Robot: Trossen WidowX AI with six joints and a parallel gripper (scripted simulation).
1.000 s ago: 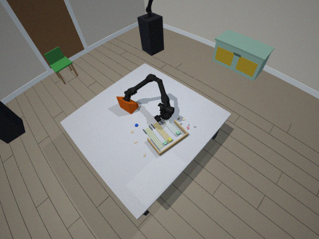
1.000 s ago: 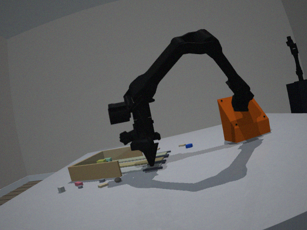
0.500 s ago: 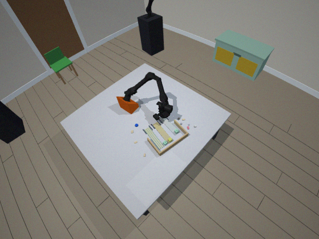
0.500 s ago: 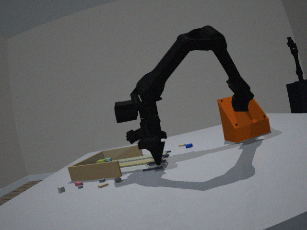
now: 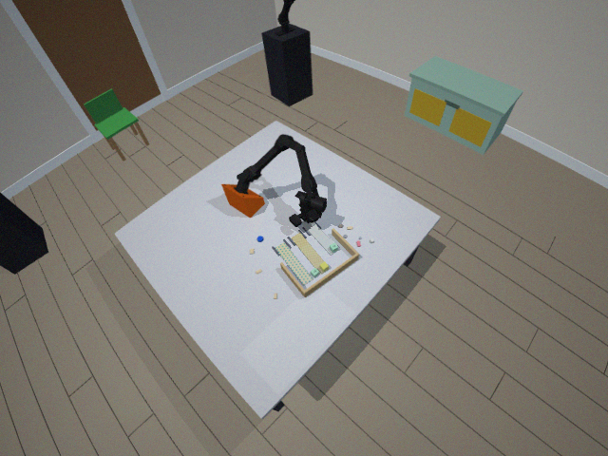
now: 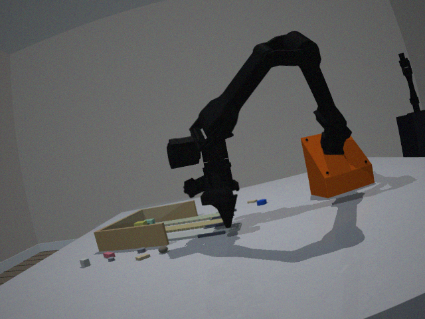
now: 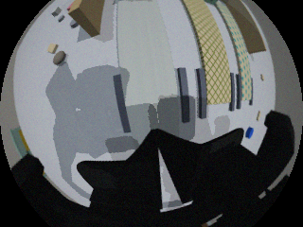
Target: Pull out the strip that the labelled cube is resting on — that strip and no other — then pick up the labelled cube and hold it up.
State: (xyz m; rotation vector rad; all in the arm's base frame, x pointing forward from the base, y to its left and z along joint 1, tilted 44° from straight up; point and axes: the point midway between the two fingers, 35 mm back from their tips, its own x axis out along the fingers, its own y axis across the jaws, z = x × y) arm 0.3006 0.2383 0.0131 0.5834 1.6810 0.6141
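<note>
The pale strip is 10 cm ahead of my gripper tip and 1 cm to the right of it. The rest, counted from my gripper tip: blue piece (25 cm to the right, 9 cm behind).
</note>
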